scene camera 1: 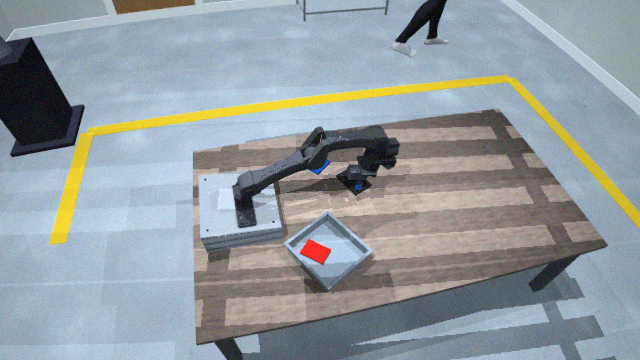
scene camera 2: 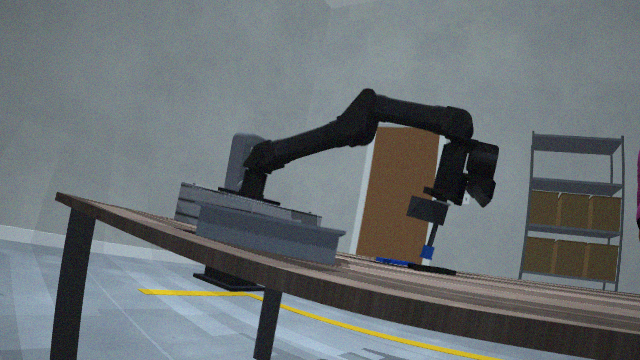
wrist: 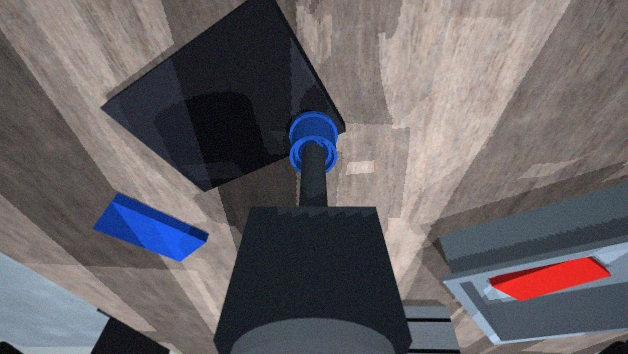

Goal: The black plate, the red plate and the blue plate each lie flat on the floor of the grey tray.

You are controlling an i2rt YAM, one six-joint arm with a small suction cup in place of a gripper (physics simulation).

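Pixels of known places: hand, tool point: (scene camera 1: 357,187) (scene camera 2: 425,257) (wrist: 313,133); arm's base, link origin: (scene camera 1: 243,205) (scene camera 2: 250,198).
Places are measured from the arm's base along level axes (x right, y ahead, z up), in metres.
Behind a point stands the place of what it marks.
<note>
The black plate (scene camera 1: 348,185) {y 0.454, x -0.066, z -0.092 m} (scene camera 2: 442,271) {y 0.526, x -0.034, z -0.097 m} (wrist: 225,60) {y 0.525, x -0.077, z -0.092 m} lies flat on the table. The blue plate (scene camera 1: 319,170) {y 0.353, x -0.182, z -0.092 m} (scene camera 2: 392,261) {y 0.362, x -0.184, z -0.097 m} (wrist: 155,232) {y 0.364, x -0.213, z -0.092 m} lies on the table beside it, partly hidden by the arm in scene camera 1. The red plate (scene camera 1: 315,251) {y 0.230, x 0.215, z -0.090 m} (wrist: 550,280) {y 0.233, x 0.213, z -0.090 m} lies flat on the floor of the grey tray (scene camera 1: 351,269) {y 0.331, x 0.338, z -0.053 m} (scene camera 2: 270,237) {y 0.337, x 0.327, z -0.081 m} (wrist: 540,230) {y 0.353, x 0.151, z -0.081 m}, near one corner. My suction cup (scene camera 1: 358,187) (scene camera 2: 427,252) (wrist: 314,127) is open and holds nothing. It hangs a small gap above the black plate, near one corner of it.
The arm stands on a grey base block (scene camera 1: 215,225) {y -0.115, x 0.071, z 0.006 m} at the table's left end, close to the tray. The wooden table (scene camera 1: 450,200) {y 0.864, x 0.118, z -0.102 m} reaches far to the right. Behind it are a shelf rack (scene camera 2: 531,172), a dark pedestal (scene camera 1: 32,95) and a person's legs (scene camera 1: 420,25).
</note>
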